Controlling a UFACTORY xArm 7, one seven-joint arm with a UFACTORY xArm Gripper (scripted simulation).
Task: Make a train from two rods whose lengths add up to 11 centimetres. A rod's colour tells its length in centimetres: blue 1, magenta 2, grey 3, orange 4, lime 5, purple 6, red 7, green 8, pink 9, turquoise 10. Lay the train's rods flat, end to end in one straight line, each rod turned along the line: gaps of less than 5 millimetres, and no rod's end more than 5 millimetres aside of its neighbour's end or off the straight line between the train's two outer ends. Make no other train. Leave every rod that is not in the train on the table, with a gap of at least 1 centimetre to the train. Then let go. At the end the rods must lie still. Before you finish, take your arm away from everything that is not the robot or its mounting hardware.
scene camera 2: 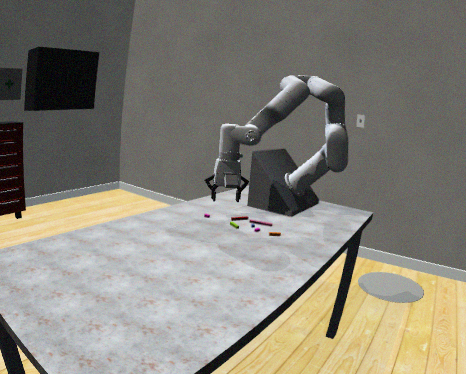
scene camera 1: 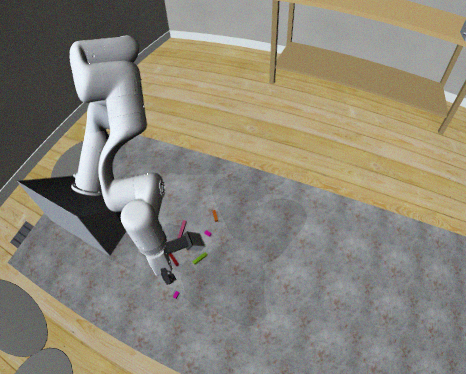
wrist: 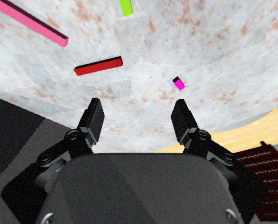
In view: the gripper (scene camera 1: pixel 166 266).
The gripper also shows in scene camera 2 (scene camera 2: pixel 225 201) and in the wrist view (wrist: pixel 138 107).
